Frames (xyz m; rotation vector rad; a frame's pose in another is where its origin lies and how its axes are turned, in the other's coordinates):
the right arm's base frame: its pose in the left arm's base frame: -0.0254 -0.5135 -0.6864 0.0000 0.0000 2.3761
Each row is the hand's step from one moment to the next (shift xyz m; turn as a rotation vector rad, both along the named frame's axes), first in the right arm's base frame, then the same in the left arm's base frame.
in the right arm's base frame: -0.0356 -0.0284 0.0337 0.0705 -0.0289 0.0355
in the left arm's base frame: 0.0453 -0.0042 0.0337 -0.0308 0.0697 0.0355
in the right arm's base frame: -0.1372 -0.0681 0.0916 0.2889 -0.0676 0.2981
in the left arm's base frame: 0.1461 -0.0460 0.0916 -0.1615 0.2489 0.2981
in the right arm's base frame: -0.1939 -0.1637 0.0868 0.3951 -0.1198 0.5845
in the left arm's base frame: 0.2532 -0.0163 0.0868 -0.2019 0.3601 0.5845
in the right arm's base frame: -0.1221 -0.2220 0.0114 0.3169 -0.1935 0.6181
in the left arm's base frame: 0.2419 0.0755 0.0114 -0.0944 0.3591 0.6181
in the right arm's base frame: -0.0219 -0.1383 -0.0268 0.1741 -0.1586 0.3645
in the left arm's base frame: 0.1116 0.0845 -0.0268 -0.0156 0.2350 0.3645
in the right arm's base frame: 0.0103 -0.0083 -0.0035 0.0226 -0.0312 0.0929
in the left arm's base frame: -0.0017 0.0131 -0.0035 0.0053 0.0382 0.0929
